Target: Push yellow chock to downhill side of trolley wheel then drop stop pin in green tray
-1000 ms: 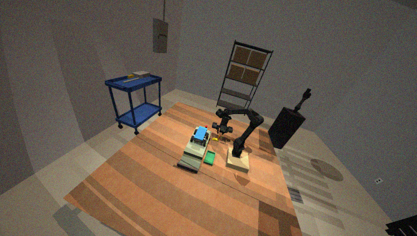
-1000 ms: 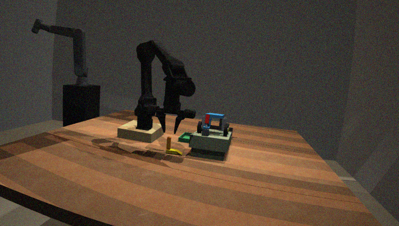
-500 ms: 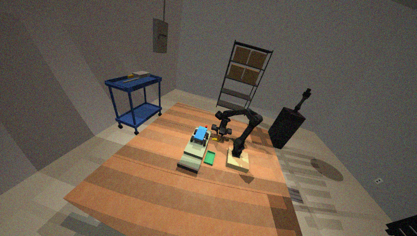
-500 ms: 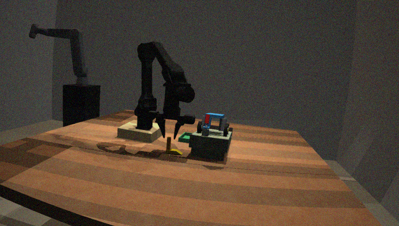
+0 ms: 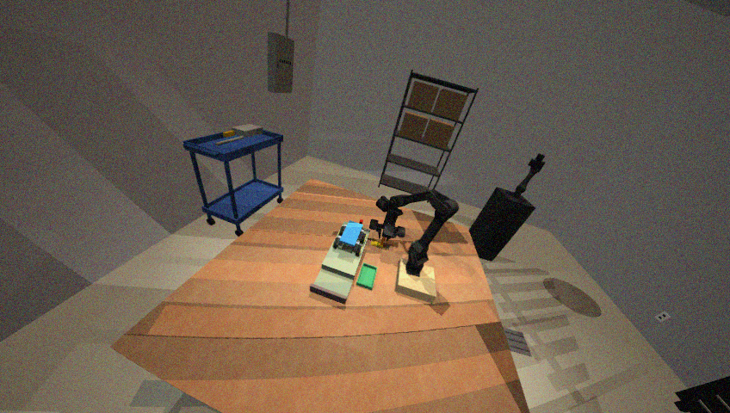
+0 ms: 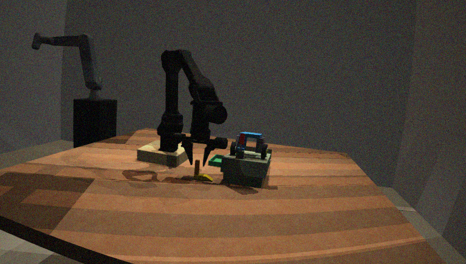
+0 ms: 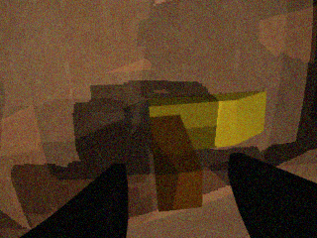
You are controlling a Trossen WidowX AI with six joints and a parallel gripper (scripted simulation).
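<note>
Now: the yellow chock 2 cm ahead of my gripper tip and 3 cm below it. Round my gripper tip: ramp: 16 cm ahead, 13 cm to the left; then red-headed stop pin: 14 cm ahead, 3 cm to the left, 8 cm above; then blue trolley: 16 cm ahead, 13 cm to the left, 6 cm above.
</note>
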